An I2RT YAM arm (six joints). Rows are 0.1 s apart.
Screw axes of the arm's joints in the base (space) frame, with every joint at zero. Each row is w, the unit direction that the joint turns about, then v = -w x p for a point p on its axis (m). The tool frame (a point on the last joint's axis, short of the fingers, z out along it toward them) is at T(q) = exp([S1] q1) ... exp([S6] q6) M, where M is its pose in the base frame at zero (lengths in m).
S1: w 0 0 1 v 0.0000 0.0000 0.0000
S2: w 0 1 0 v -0.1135 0.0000 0.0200
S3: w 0 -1 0 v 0.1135 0.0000 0.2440
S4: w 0 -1 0 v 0.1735 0.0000 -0.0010
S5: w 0 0 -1 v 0.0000 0.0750 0.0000
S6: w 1 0 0 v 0.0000 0.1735 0.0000
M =
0 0 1 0.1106
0 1 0 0.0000
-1 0 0 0.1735
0 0 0 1
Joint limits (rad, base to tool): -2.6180..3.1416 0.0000..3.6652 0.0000..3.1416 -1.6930..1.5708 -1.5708..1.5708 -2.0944..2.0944
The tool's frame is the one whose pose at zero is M.
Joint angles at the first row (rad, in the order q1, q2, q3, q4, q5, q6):
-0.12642 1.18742 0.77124 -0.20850 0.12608 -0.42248
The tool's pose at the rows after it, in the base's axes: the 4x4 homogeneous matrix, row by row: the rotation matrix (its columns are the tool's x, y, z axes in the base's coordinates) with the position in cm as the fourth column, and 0 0 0 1 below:
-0.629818, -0.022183, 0.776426, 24.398; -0.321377, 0.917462, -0.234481, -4.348; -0.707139, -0.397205, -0.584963, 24.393; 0, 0, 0, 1
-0.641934, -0.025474, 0.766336, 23.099; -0.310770, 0.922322, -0.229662, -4.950; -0.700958, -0.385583, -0.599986, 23.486; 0, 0, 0, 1
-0.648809, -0.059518, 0.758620, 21.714; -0.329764, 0.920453, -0.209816, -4.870; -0.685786, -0.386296, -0.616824, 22.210; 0, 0, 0, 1
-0.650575, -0.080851, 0.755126, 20.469; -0.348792, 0.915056, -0.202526, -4.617; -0.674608, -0.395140, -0.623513, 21.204; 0, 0, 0, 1
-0.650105, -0.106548, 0.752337, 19.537; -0.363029, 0.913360, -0.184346, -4.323; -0.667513, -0.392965, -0.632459, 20.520; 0, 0, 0, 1
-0.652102, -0.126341, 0.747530, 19.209; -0.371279, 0.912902, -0.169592, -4.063; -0.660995, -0.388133, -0.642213, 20.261; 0, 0, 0, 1
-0.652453, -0.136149, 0.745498, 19.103; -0.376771, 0.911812, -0.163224, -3.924; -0.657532, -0.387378, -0.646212, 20.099; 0, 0, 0, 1
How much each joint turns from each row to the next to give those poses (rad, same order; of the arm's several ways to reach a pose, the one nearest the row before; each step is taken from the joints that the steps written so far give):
-0.03457 -0.04105 -0.04756 0.00219 -0.01888 -0.01162
-0.03915 -0.04226 -0.05335 -0.00538 -0.03441 -0.01409
-0.01340 -0.04895 -0.06876 -0.00019 -0.02850 -0.03006
-0.00216 -0.05138 -0.06094 0.00127 -0.00807 -0.02271
0.00154 -0.04099 -0.04051 -0.01161 -0.01598 -0.01458
0.00808 -0.01399 -0.01153 -0.01502 -0.00720 -0.00448
0.00558 -0.00383 -0.00624 -0.00281 -0.00156 -0.00265

